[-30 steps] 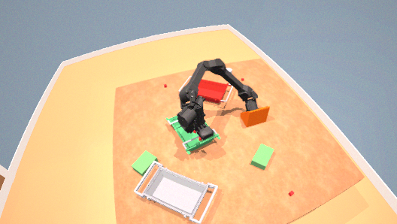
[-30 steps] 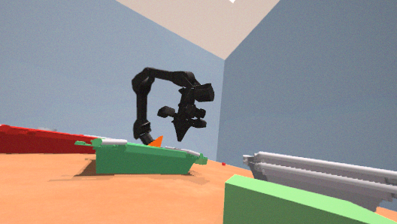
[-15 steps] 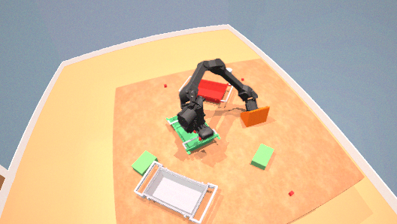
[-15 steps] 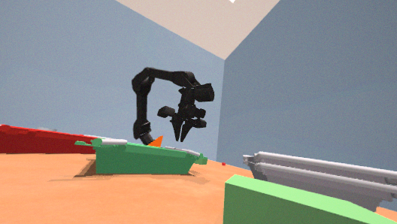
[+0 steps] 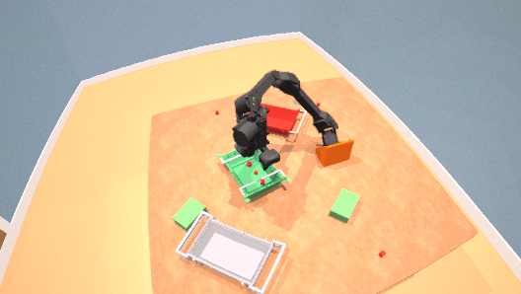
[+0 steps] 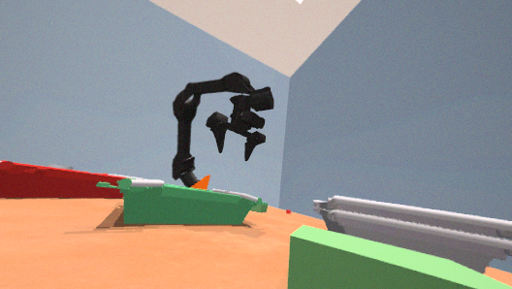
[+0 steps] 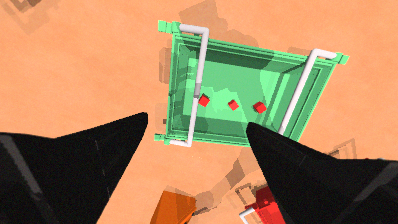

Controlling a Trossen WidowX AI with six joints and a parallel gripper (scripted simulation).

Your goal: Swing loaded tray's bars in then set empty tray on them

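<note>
Right now my gripper tip is 37 cm to the left of the red tray, 18 cm past it and 12 cm above it.
</note>
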